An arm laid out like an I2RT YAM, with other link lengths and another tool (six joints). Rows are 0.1 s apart.
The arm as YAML. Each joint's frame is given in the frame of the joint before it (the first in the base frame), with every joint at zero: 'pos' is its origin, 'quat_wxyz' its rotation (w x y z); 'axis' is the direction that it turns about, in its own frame. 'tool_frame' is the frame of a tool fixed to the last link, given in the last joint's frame.
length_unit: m
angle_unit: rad
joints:
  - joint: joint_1
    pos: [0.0, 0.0, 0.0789]
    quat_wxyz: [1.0, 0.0, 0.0, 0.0]
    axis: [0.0, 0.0, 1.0]
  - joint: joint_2
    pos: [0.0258, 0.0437, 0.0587]
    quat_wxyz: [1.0, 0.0, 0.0, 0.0]
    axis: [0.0, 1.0, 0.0]
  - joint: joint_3
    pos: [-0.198, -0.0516, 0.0]
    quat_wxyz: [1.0, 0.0, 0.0, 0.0]
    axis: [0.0, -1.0, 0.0]
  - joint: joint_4
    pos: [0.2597, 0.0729, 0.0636]
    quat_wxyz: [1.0, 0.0, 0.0, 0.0]
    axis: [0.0, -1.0, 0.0]
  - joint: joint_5
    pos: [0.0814, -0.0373, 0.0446]
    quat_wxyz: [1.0, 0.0, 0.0, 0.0]
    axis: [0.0, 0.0, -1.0]
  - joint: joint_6
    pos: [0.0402, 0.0, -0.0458]
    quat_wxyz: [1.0, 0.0, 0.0, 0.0]
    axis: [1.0, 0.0, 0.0]
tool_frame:
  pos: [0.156, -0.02, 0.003]
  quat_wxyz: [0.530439, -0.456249, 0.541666, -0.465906]
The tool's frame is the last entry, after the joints.
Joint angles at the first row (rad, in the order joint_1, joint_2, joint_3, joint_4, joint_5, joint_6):
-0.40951 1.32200 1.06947 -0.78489 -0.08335 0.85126
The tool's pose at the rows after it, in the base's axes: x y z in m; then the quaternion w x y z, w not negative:
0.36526, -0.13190, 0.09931, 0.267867, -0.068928, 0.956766, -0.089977
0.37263, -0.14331, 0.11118, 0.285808, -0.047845, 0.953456, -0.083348
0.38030, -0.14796, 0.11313, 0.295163, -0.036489, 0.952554, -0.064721
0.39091, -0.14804, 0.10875, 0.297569, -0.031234, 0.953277, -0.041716
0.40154, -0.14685, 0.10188, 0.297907, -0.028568, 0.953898, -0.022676
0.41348, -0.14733, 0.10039, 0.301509, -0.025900, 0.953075, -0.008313
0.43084, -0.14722, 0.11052, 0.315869, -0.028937, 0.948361, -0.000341
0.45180, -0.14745, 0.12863, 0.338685, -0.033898, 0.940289, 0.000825
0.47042, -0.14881, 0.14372, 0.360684, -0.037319, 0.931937, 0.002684
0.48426, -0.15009, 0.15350, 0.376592, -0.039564, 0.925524, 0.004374
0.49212, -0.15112, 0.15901, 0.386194, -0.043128, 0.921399, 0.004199
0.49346, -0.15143, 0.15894, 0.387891, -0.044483, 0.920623, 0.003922
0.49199, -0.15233, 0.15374, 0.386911, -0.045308, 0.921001, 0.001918
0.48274, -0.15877, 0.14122, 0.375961, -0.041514, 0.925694, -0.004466
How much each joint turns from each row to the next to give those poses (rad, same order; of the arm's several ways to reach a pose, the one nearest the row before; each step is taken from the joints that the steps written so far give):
-0.02480 0.00839 0.05643 0.00193 -0.02594 0.02175
-0.03625 0.02480 0.05036 0.00076 -0.03510 0.02021
-0.02478 0.04504 0.04429 -0.00039 -0.04692 0.01412
-0.00840 0.06866 0.05112 0.00075 -0.04234 0.01449
0.00001 0.06599 0.04196 0.00839 -0.03090 0.01337
0.00038 0.06330 0.05681 0.00192 -0.02594 0.01334
0.00838 0.05684 0.08203 -0.00192 -0.02366 0.01296
0.01336 0.05112 0.09498 0.00382 -0.01716 0.01641
0.00725 0.04770 0.08090 0.01220 -0.01946 0.01488
0.00458 0.03853 0.05874 0.01298 -0.01449 0.01145
0.00191 0.02137 0.03164 0.00994 -0.00877 0.00153
-0.00002 0.00305 0.00081 0.00568 -0.00192 -0.00154
-0.00190 -0.00840 -0.02827 0.01834 0.00229 -0.00496
-0.01449 -0.01868 -0.05338 0.01295 0.01298 -0.01563

